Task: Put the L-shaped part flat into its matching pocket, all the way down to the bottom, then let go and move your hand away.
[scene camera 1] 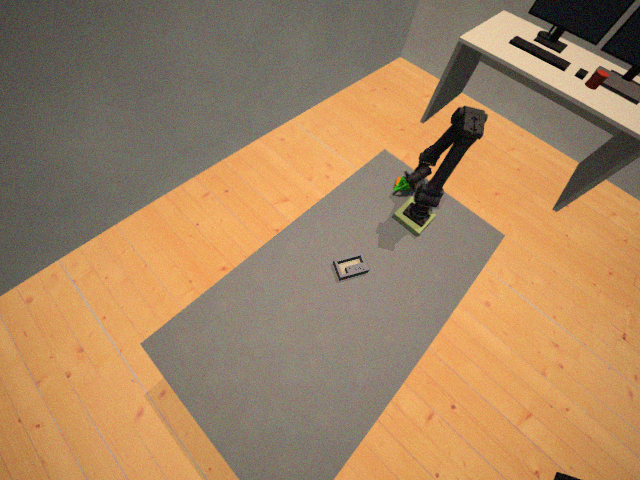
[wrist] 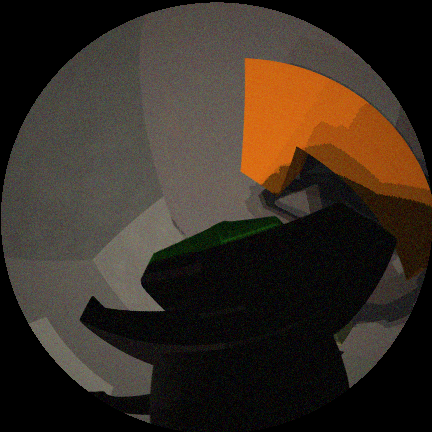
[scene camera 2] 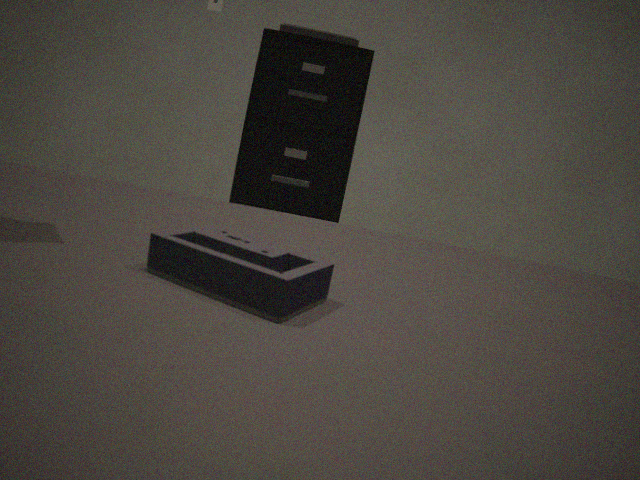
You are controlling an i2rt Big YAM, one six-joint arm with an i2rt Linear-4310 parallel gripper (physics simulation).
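Where they show: gripper, fingertip midpoint: (scene camera 1: pixel 394 190) (wrist: pixel 223 228); arm's base, origin of the base link: (scene camera 1: pixel 415 215).
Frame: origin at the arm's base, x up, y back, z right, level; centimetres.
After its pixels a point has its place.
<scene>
The orange L-shaped part (scene camera 1: pixel 397 180) @[x -1.0, y 13.9, z 19.6 cm] (wrist: pixel 282 112) lies on the grey mat (scene camera 1: pixel 310 361) @[x -3.7, y -86.9, z -3.5 cm] near the arm's base, at the mat's far end. My gripper (scene camera 1: pixel 402 187) @[x 0.6, y 5.3, z 17.0 cm] (wrist: pixel 223 228) @[x 0.6, y 5.3, z 17.0 cm] is down beside it with its green fingers shut together; in the wrist view the part lies past the fingertips, up and to the right, not between them. The dark block with the L-shaped pocket (scene camera 1: pixel 336 269) @[x -1.3, y -50.6, z 12.5 cm] (scene camera 2: pixel 232 281) @[x -1.7, y -44.2, z 13.6 cm] sits near the middle of the mat, well away from the gripper. Its pocket is empty.
The arm stands on a green base plate (scene camera 1: pixel 408 222) @[x -0.1, y -6.6, z 0.6 cm]. A white desk (scene camera 1: pixel 496 38) with monitors, a keyboard and a red cup (scene camera 1: pixel 596 78) stands at the back right. A dark filing cabinet (scene camera 2: pixel 302 124) stands behind the block in the second scene view.
</scene>
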